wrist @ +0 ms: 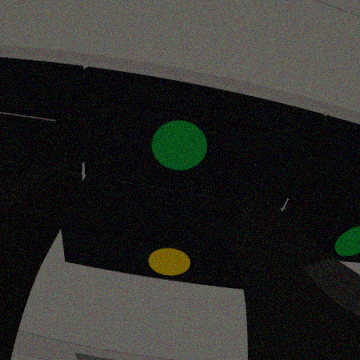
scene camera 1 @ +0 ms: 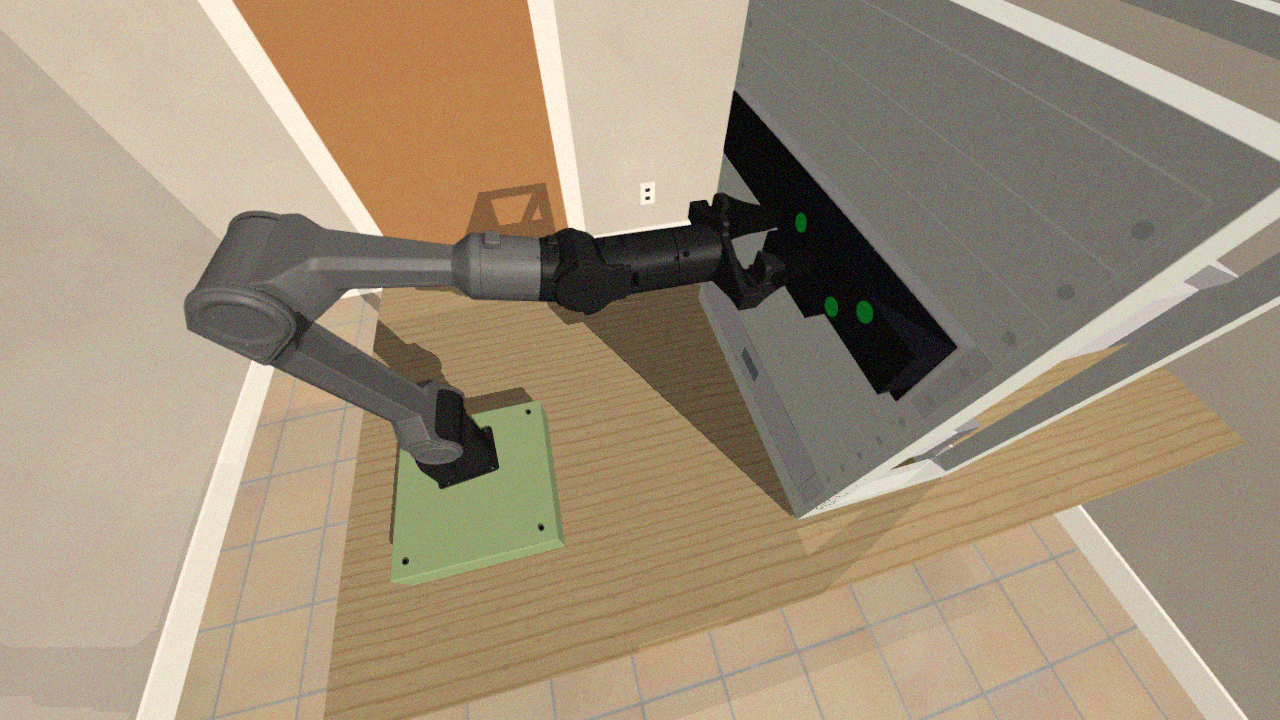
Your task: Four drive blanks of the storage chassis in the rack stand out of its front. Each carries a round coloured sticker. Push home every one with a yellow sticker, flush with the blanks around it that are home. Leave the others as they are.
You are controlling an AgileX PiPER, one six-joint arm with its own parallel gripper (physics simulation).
Scene:
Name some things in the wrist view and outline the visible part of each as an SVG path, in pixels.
My gripper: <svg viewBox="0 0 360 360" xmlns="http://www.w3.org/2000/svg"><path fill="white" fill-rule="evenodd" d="M246 191L233 225L234 247L245 299L247 360L360 360L360 274L338 261L310 239L265 193ZM70 160L51 159L19 177L0 185L0 360L10 360L22 313L34 279L44 257L64 223L72 203Z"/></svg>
A grey rack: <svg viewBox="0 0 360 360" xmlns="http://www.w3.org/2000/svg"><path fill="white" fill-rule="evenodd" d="M0 0L0 185L19 177L51 159L60 158L70 160L72 188L72 203L65 221L44 257L31 287L16 334L11 360L247 360L245 299L234 247L233 225L246 191L265 193L310 239L338 261L360 274L360 0Z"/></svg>

